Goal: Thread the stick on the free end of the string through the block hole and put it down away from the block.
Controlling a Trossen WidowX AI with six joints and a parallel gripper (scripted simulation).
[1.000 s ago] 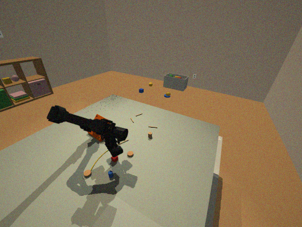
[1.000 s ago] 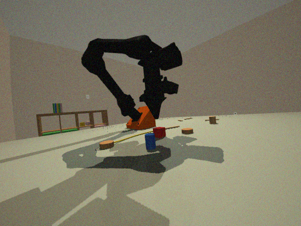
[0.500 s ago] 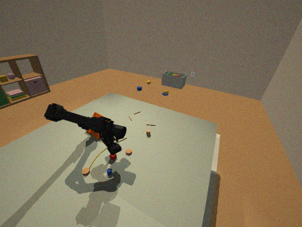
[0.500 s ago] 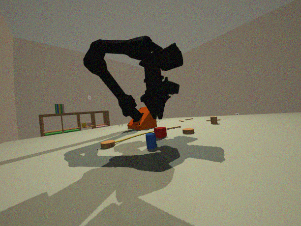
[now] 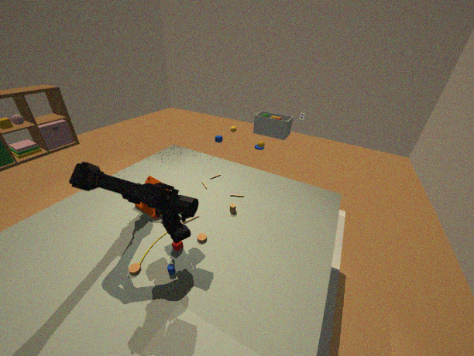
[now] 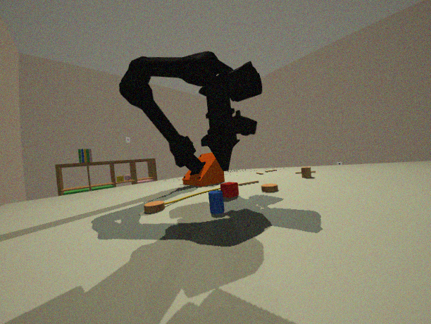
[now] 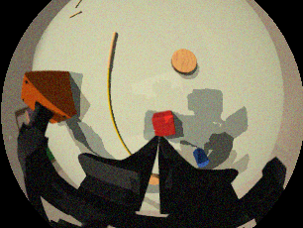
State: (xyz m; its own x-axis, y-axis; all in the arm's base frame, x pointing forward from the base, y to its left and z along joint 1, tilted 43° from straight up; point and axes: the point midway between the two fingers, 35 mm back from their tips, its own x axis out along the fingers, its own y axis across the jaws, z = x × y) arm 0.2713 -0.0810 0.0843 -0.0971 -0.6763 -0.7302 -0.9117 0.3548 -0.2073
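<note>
Now: gripper tip 5 cm above the red block and 1 cm short of it. From my gripper tip the other things lie so: blue cylinder: 10 cm to the right, 6 cm ahead, 4 cm below; then thin wooden stick: 14 cm to the left, 6 cm below, 5 cm behind; then small wooden cylinder: 31 cm to the left, 9 cm ahead, 4 cm below.
</note>
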